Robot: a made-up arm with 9 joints.
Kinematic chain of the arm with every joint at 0, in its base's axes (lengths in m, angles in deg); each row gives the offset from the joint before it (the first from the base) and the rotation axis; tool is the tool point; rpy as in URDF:
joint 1: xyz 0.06 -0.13 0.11 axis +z
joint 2: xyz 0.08 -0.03 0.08 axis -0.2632 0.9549 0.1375
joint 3: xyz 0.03 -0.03 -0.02 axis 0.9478 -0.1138 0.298
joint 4: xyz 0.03 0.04 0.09 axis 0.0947 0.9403 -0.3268
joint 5: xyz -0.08 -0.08 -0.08 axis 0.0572 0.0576 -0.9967
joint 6: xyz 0 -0.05 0.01 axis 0.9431 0.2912 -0.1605
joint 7: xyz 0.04 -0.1 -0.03 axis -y
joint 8: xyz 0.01 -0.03 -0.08 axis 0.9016 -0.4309 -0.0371
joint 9: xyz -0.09 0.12 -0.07 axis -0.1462 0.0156 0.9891
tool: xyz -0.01 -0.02 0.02 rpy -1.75 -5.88 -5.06
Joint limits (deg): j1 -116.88..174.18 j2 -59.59..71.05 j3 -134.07..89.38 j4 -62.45..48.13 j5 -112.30..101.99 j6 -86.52..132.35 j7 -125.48..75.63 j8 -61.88..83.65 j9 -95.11..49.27
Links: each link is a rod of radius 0.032 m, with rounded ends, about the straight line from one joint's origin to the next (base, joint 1, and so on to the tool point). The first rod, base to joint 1, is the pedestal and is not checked.
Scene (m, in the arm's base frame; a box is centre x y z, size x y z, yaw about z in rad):
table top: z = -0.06
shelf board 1: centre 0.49 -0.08 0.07 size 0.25 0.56 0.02 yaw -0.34
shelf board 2: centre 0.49 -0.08 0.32 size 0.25 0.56 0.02 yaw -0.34
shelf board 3: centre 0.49 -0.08 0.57 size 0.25 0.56 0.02 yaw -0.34
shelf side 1: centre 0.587 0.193 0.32 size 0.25 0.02 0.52 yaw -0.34
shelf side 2: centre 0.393 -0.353 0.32 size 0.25 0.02 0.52 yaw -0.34
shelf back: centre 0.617 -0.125 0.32 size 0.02 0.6 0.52 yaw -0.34
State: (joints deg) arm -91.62 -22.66 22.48 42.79 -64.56 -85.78 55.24 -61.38 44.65
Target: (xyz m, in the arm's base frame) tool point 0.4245 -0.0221 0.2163
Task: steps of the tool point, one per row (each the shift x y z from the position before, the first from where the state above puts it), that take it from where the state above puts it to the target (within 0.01 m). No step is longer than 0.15 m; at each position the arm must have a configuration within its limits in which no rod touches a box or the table.
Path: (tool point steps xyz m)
1: 0.1068 0.0229 0.0032
2: 0.0699 0.0544 -0.0065
3: 0.0333 0.0567 -0.0146
4: 0.0143 0.0407 -0.0186
5: 0.0333 0.0574 0.0062
6: 0.0251 0.0603 -0.0013
7: 0.0130 0.0570 -0.0070
8: 0.0006 0.0478 -0.0068
9: -0.0110 0.0349 0.0016
10: 0.0824 -0.0089 -0.0018
11: 0.0761 -0.0471 0.0018

